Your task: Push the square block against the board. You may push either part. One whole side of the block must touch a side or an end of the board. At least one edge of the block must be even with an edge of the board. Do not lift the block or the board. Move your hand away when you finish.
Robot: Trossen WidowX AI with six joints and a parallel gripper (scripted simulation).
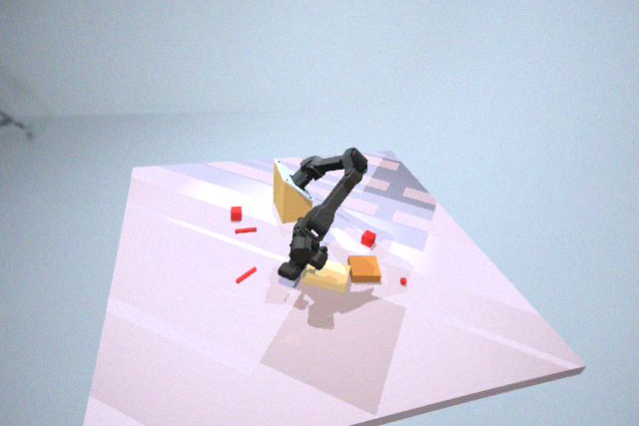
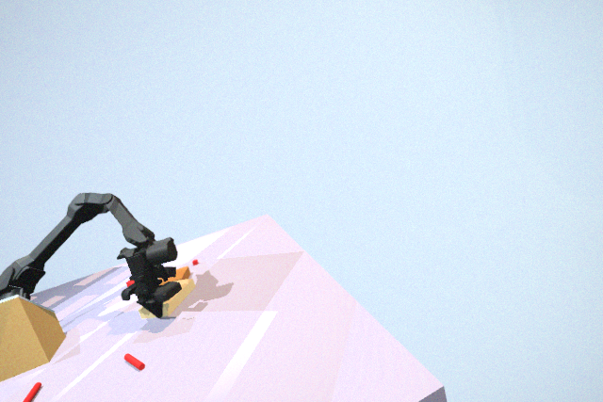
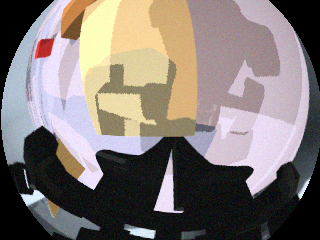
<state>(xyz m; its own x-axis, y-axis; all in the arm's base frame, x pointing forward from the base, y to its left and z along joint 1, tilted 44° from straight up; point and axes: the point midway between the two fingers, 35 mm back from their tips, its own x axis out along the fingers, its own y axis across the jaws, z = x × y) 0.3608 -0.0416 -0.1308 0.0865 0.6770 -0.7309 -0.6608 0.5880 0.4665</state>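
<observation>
The pale yellow board is 3 cm ahead of my gripper tip, 9 cm to the left of it and 1 cm above it. Round my gripper tip: orange square block (5 cm ahead, 23 cm to the left, 1 cm above); then tiny red cube (14 cm ahead, 33 cm to the left).
</observation>
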